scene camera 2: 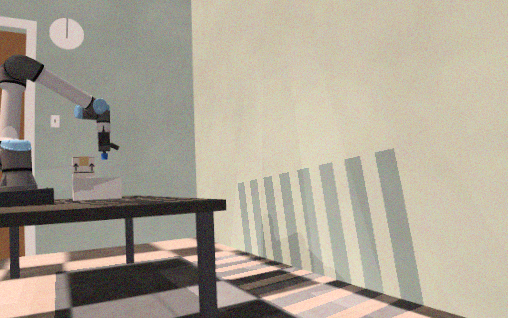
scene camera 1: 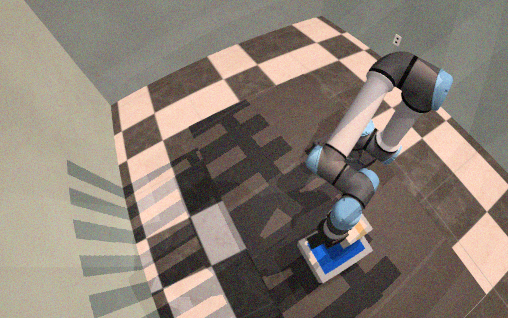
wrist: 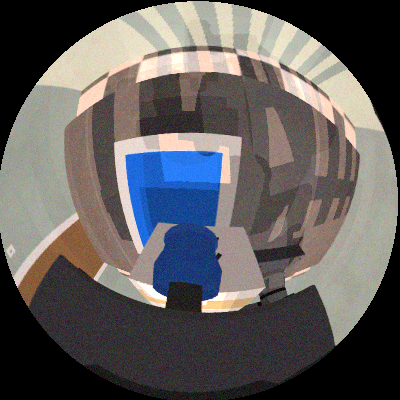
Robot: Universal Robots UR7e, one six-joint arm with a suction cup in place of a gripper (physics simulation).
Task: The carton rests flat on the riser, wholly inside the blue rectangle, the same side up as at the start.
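Pixels of known places: end effector, tool point: (scene camera 2: pixel 104 159) (wrist: pixel 189 244); arm's base, origin of the base link: (scene camera 2: pixel 18 191) (wrist: pixel 268 277).
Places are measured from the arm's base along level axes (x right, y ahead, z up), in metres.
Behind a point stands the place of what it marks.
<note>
The carton (scene camera 1: pixel 359 231) @(x -0.354, y 0.301, z 0.176 m) (scene camera 2: pixel 83 161) @(x -0.226, y 0.295, z 0.148 m) (wrist: pixel 242 255) @(x -0.240, y 0.352, z 0.125 m) stands upright and flat on the riser (scene camera 1: pixel 345 264) @(x -0.430, y 0.390, z 0.060 m) (scene camera 2: pixel 100 189) @(x -0.246, y 0.383, z -0.005 m) (wrist: pixel 232 142) @(x -0.252, y 0.486, z 0.060 m), at the end towards the robot's base. Its base reaches past one side of the blue rectangle (scene camera 1: pixel 340 257) @(x -0.395, y 0.391, z 0.061 m) (wrist: pixel 190 170) @(x -0.310, y 0.446, z 0.060 m) and up to the riser's edge. Tape and up arrows show on its side in scene camera 2. My gripper (scene camera 2: pixel 104 156) (wrist: pixel 185 240), a blue suction cup pointing down, is shut and empty. It hangs beside the carton's side away from the base, about level with the top, with a small gap. The arm hides it in scene camera 1.
The riser stands on a dark table (scene camera 2: pixel 165 204) @(x 0.690, y 0.439, z -0.063 m). The robot's base (scene camera 2: pixel 25 196) @(x 0.139, y 0.031, z -0.022 m) stands at the left in scene camera 2, behind the carton. The arm passes above the carton's end of the riser. Walls stand beyond the table.
</note>
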